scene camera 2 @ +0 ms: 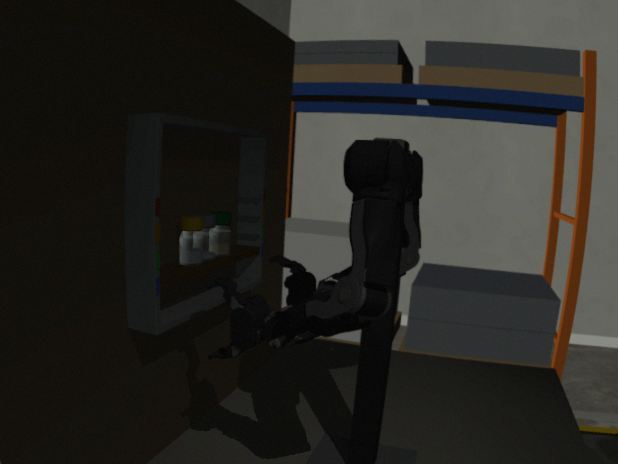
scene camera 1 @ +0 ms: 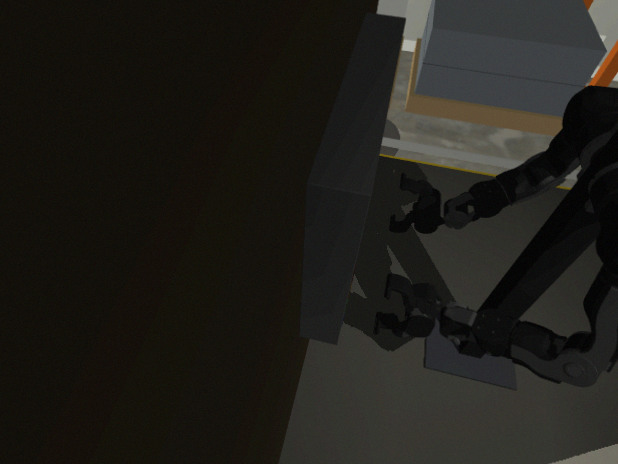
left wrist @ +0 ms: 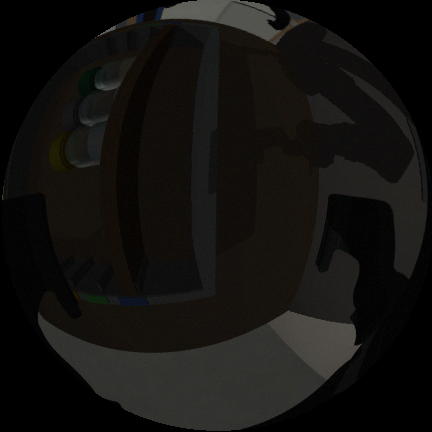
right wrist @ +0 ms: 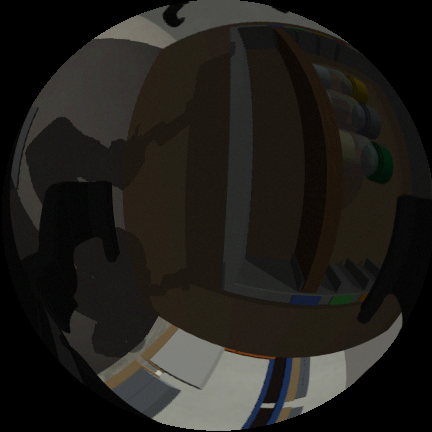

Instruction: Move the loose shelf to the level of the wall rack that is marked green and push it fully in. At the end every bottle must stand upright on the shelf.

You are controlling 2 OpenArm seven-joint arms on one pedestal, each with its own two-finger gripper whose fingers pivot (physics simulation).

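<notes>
The loose brown shelf (scene camera 2: 235, 255) (left wrist: 110, 200) (right wrist: 334, 200) sits in the grey wall rack (scene camera 1: 332, 260) (scene camera 2: 143, 225) at the blue mark (scene camera 2: 158, 286) (left wrist: 133, 301) (right wrist: 305, 300), one level below the green mark (scene camera 2: 158, 260) (left wrist: 97, 299) (right wrist: 341, 300). The yellow-capped (scene camera 2: 190, 252), grey-capped (scene camera 2: 205, 235) and green-capped (scene camera 2: 220, 241) bottles stand upright on it. My left gripper (scene camera 1: 383, 308) (scene camera 2: 214, 320) (left wrist: 199, 289) is open and empty, in front of the rack's lower part, below the shelf. My right gripper (scene camera 1: 398, 203) (right wrist: 237, 287) is open and empty, also below the shelf and apart from the rack; one finger is hidden in scene camera 2.
The rack's bottom board (left wrist: 205, 150) (right wrist: 237, 150) lies between the shelf and the floor. A large storage rack with an orange post (scene camera 2: 587, 200) and blue beams stands behind the robot. Grey boxes (scene camera 1: 505, 60) (scene camera 2: 485, 305) lie beyond the arms. The view is dim.
</notes>
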